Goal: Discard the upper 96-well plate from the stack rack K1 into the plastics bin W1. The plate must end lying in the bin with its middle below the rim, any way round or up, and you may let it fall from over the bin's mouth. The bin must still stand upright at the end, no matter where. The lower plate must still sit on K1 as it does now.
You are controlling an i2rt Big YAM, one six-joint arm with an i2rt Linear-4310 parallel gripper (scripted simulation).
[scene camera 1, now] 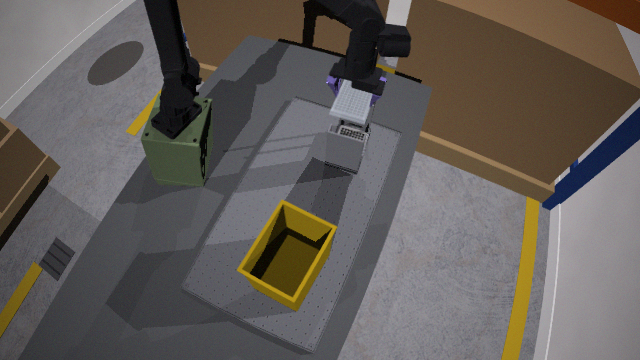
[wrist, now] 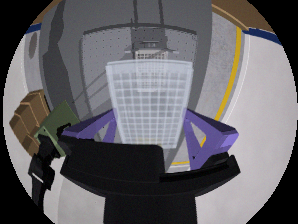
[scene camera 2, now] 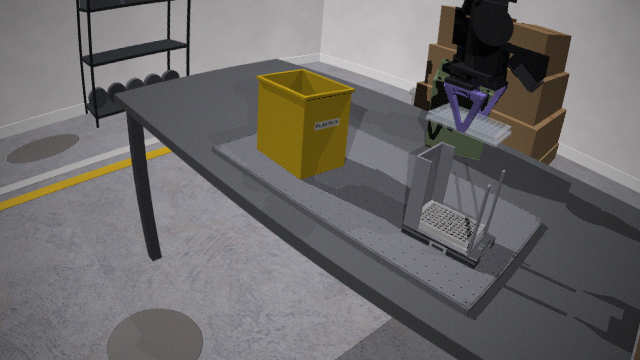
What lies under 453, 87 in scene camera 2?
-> The gripper.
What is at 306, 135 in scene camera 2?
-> A yellow plastics bin W1.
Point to a yellow plastics bin W1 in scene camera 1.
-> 281, 256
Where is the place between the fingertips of the gripper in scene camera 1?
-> At 353, 100
